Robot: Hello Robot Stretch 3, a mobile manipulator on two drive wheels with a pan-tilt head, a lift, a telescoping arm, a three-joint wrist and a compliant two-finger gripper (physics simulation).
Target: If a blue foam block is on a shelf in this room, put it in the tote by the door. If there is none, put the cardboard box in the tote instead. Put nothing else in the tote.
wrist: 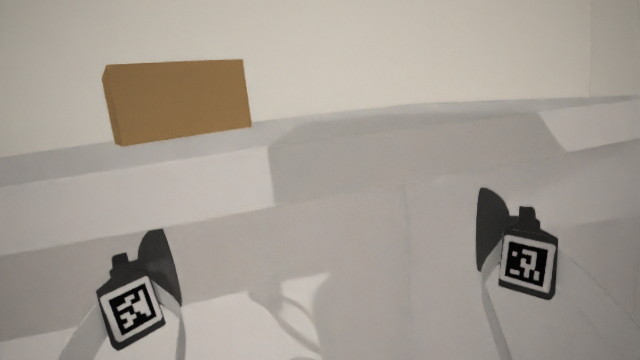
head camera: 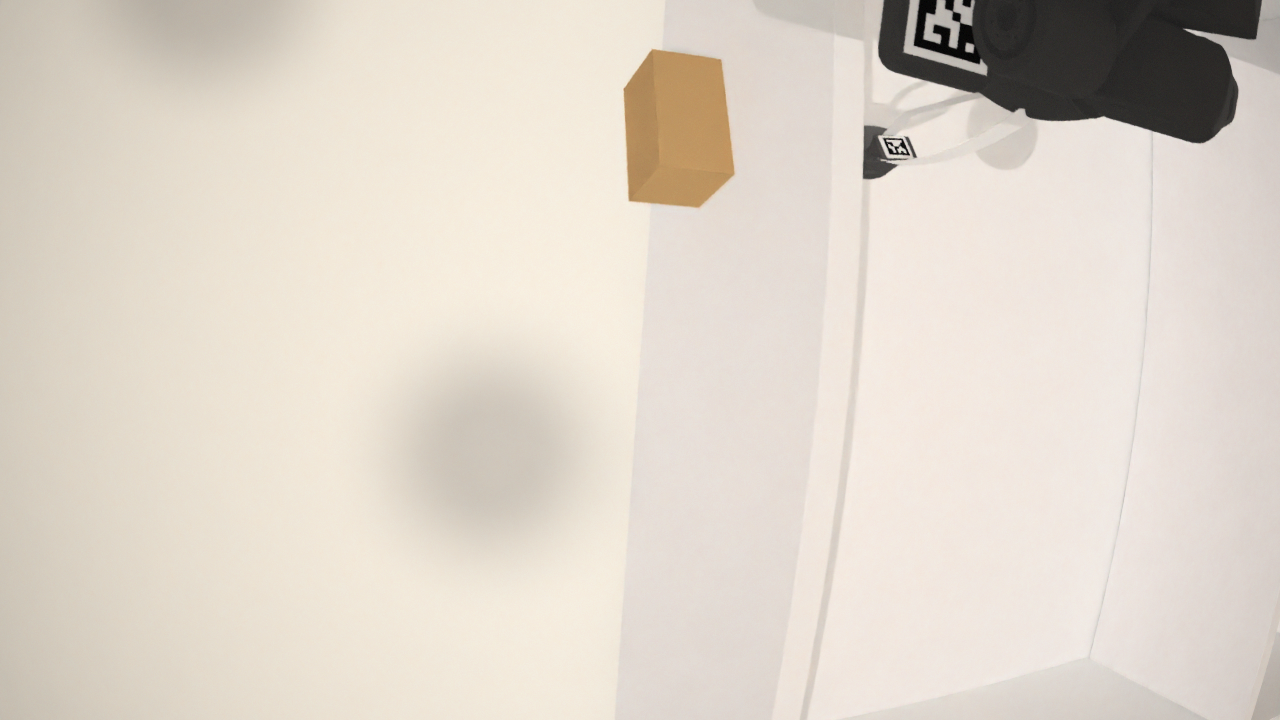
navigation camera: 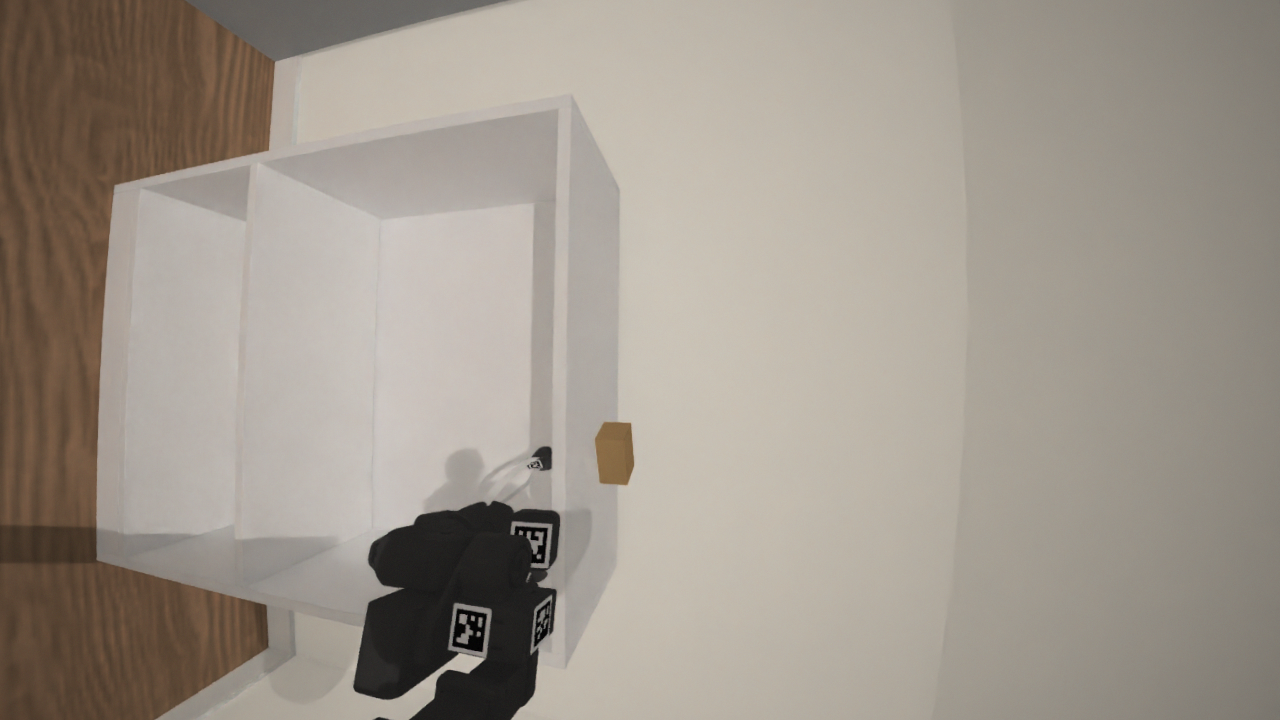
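Note:
The gripper (head camera: 868, 24), (wrist: 324, 236), (navigation camera: 544, 514) is visible. A brown cardboard box (head camera: 678, 144), (wrist: 147, 102), (navigation camera: 614, 447) is present, together with a white shelf unit (head camera: 883, 433), (wrist: 358, 227), (navigation camera: 497, 313).

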